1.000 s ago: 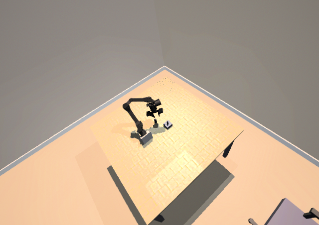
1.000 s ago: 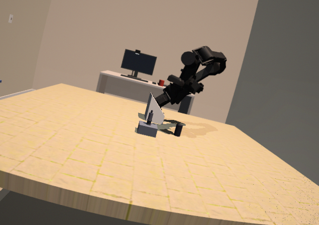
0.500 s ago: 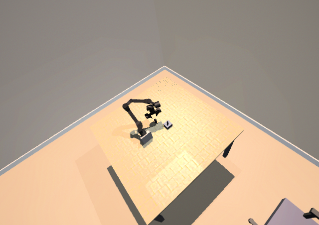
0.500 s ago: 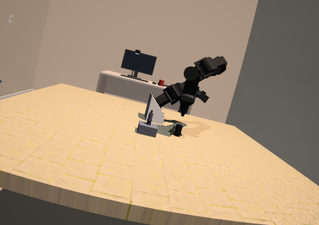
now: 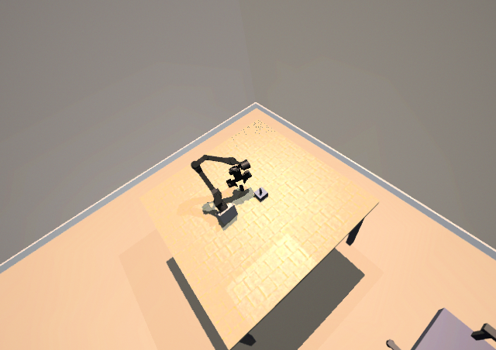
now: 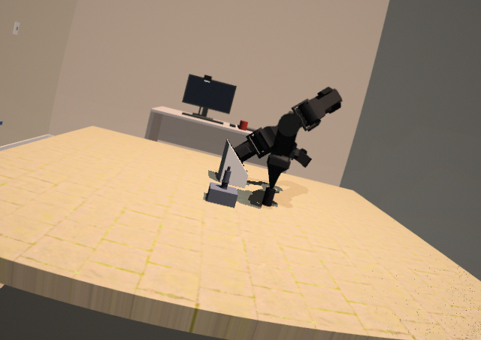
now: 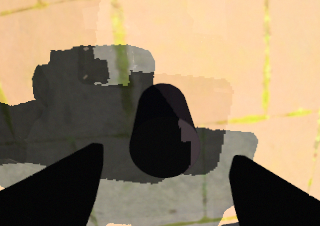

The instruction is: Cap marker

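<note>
Now: the dark cap 30 mm below my gripper tip. Round my gripper tip: grey holder block (90 mm ahead, 130 mm to the right, 40 mm below).
</note>
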